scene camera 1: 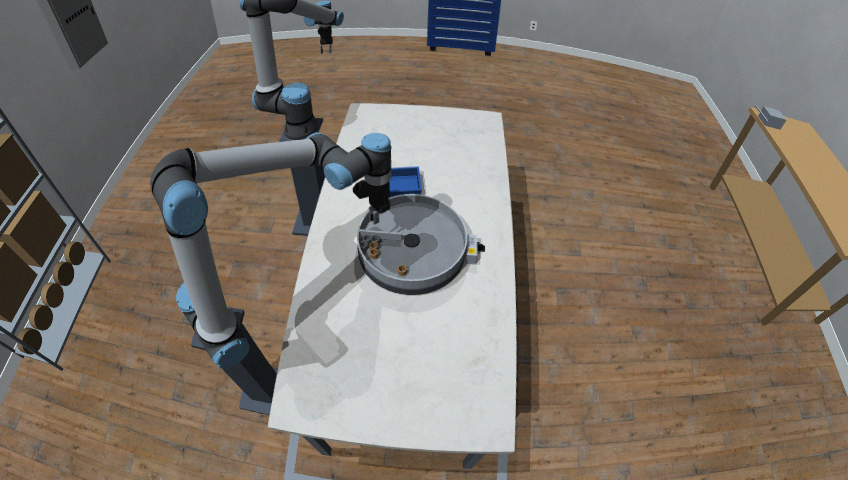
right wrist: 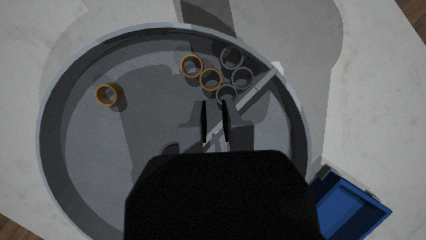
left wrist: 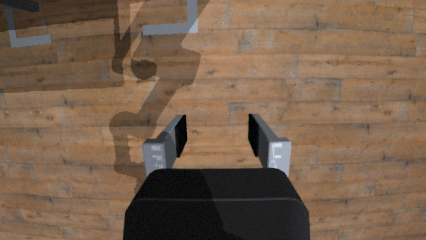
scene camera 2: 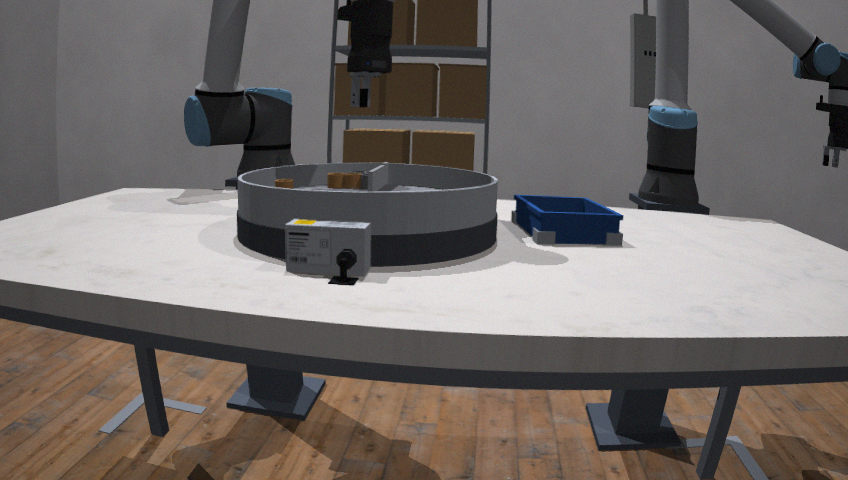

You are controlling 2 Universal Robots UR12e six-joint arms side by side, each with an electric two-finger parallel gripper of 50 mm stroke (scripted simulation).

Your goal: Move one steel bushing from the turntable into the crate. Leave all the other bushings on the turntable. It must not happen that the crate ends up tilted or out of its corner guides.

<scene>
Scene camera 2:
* my right gripper: 360, 107
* blue crate: 590, 226
</scene>
